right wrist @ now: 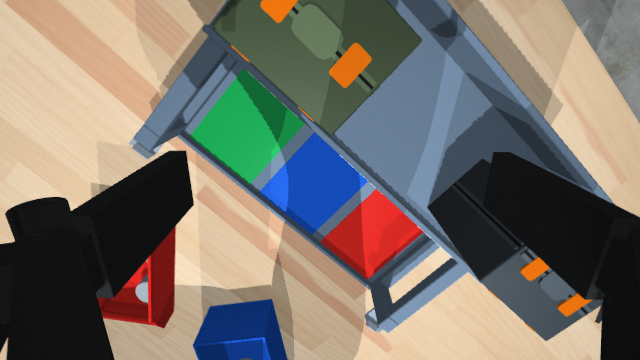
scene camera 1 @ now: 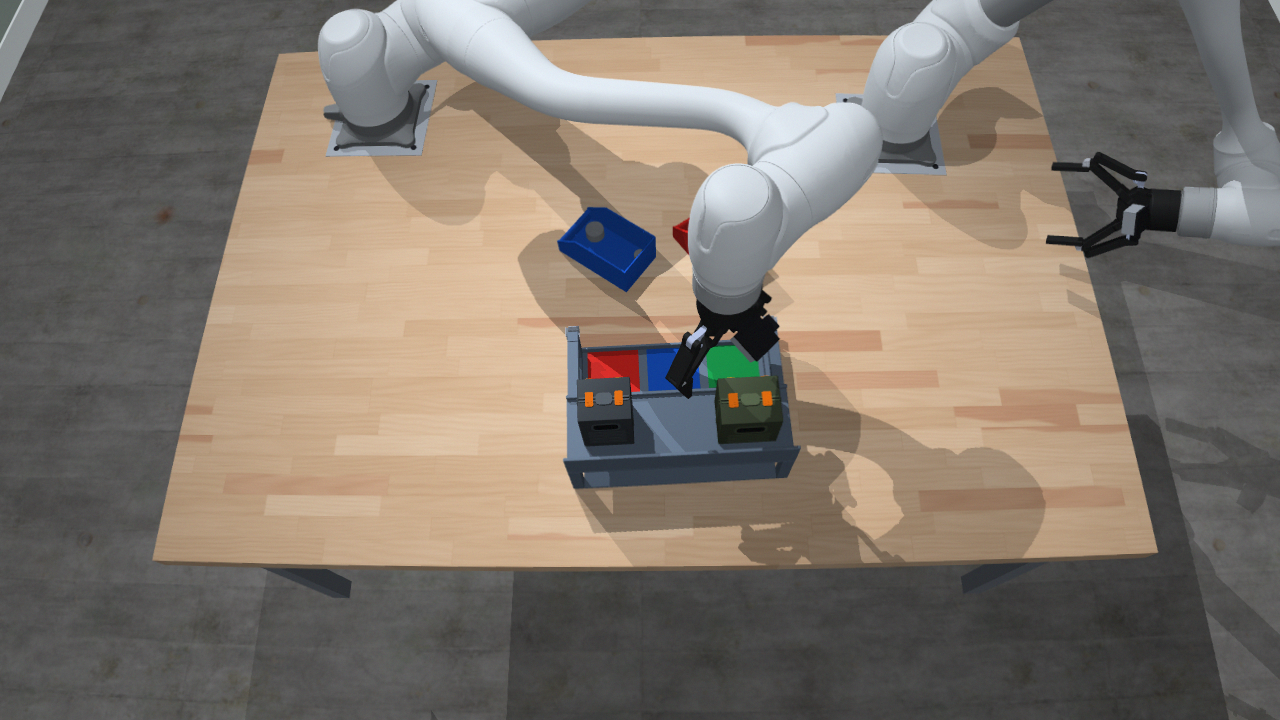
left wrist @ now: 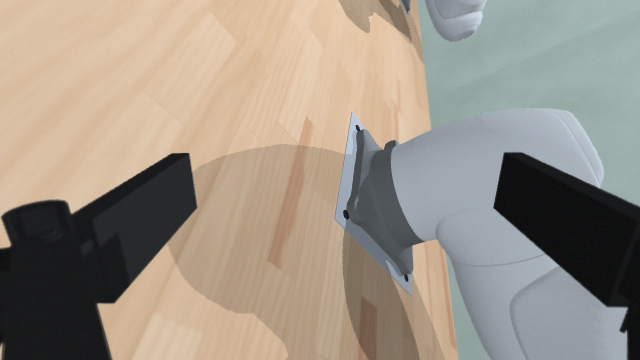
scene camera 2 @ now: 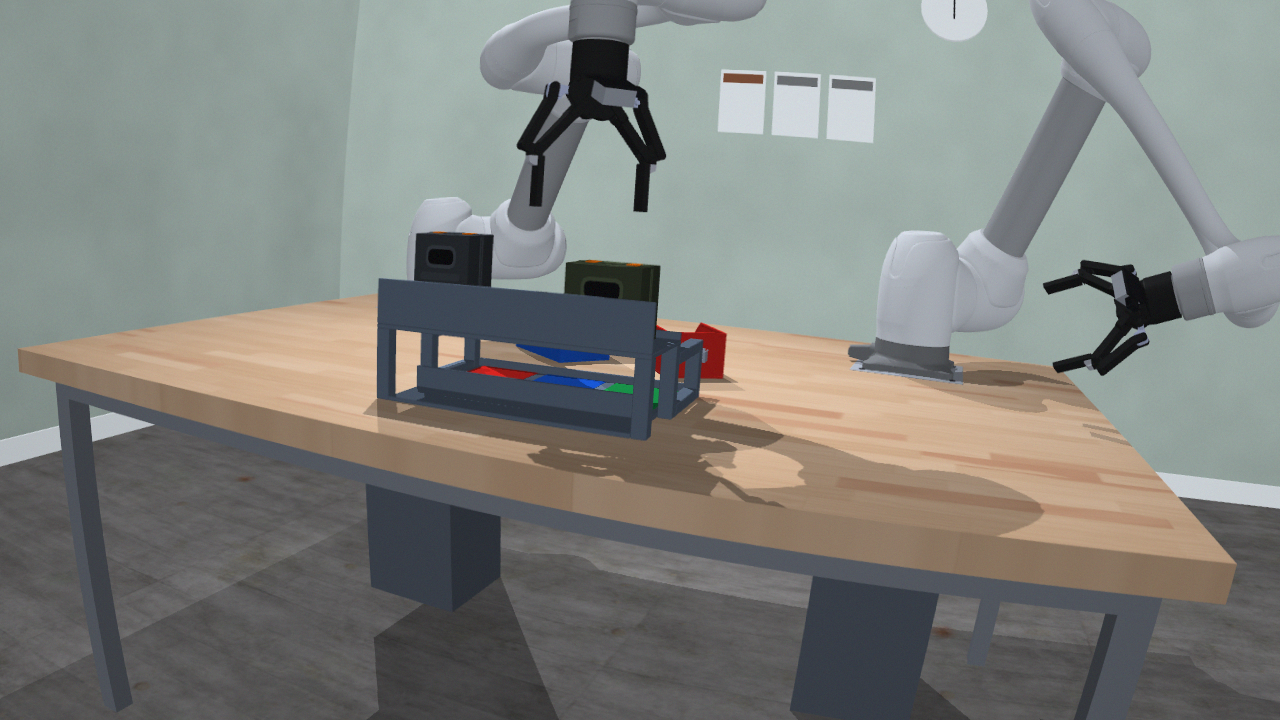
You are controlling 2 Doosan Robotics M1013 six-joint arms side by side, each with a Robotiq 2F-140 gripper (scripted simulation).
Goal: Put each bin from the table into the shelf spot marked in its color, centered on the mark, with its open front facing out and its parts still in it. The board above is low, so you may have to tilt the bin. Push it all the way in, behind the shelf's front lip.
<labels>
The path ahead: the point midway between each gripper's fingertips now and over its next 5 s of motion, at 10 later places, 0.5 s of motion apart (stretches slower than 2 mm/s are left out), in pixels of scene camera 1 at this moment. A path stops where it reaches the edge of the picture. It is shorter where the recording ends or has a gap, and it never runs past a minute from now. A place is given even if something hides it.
The left gripper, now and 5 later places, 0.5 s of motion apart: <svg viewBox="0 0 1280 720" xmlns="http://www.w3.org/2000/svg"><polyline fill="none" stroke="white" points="1049,203 1059,174 1062,144 1056,115 1047,93 1043,86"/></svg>
The right gripper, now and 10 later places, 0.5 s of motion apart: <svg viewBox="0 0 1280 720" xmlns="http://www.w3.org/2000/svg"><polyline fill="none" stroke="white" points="716,359 723,347 745,290 749,226 738,186 736,185 735,188 735,190 734,197 733,206 733,209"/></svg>
</labels>
